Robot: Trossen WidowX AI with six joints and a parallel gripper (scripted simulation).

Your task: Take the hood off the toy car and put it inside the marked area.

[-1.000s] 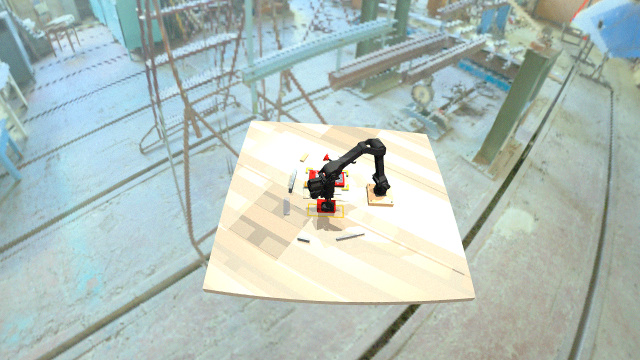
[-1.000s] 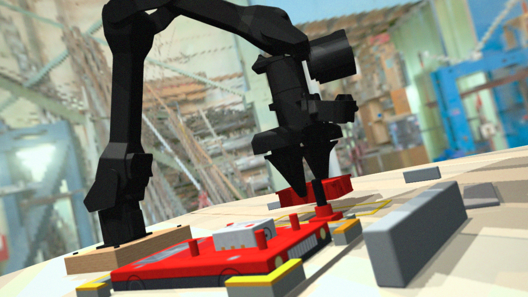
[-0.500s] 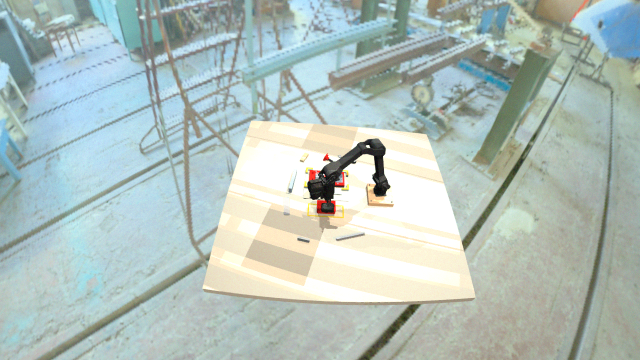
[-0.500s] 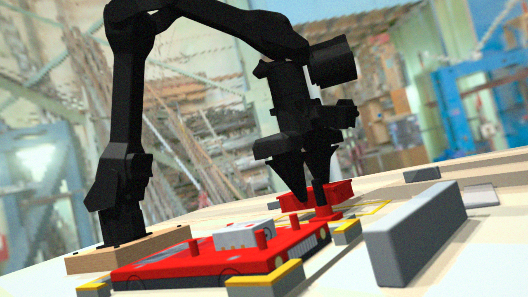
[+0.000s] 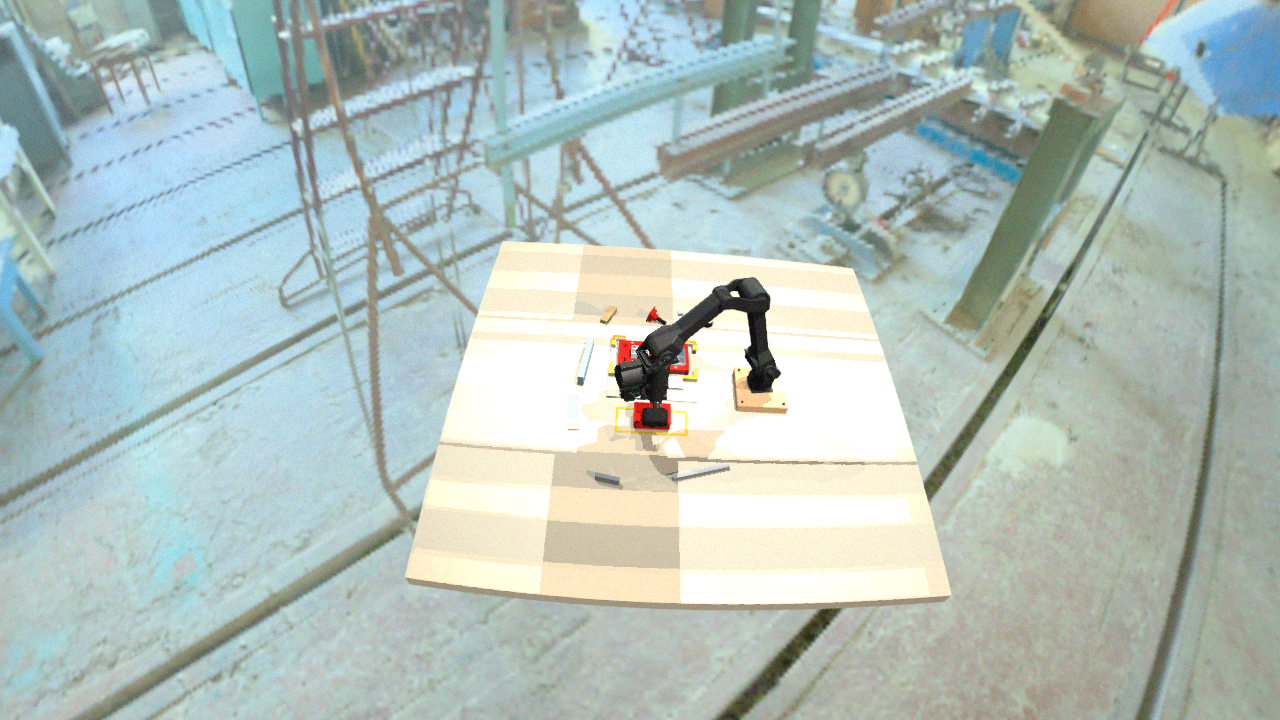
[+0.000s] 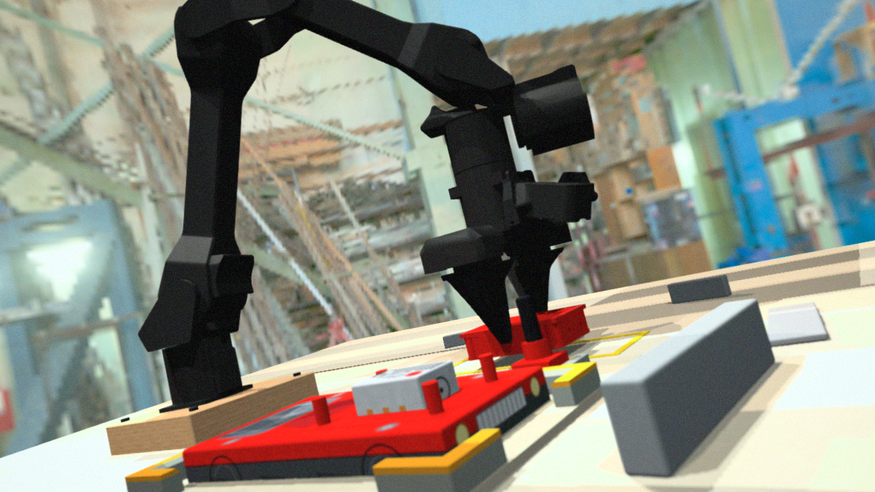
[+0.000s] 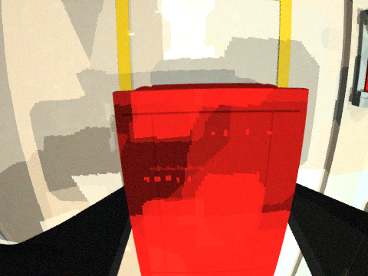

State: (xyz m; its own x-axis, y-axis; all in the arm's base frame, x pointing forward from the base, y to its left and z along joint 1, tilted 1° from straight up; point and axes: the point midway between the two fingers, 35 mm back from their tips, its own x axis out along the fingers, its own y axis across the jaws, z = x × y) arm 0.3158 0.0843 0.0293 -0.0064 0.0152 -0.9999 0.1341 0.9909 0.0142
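Right now my gripper tip is right at the hood. Round my gripper tip: grey engine block 22 cm to the right, 1 cm ahead; then long grey block 22 cm to the right, 16 cm ahead.
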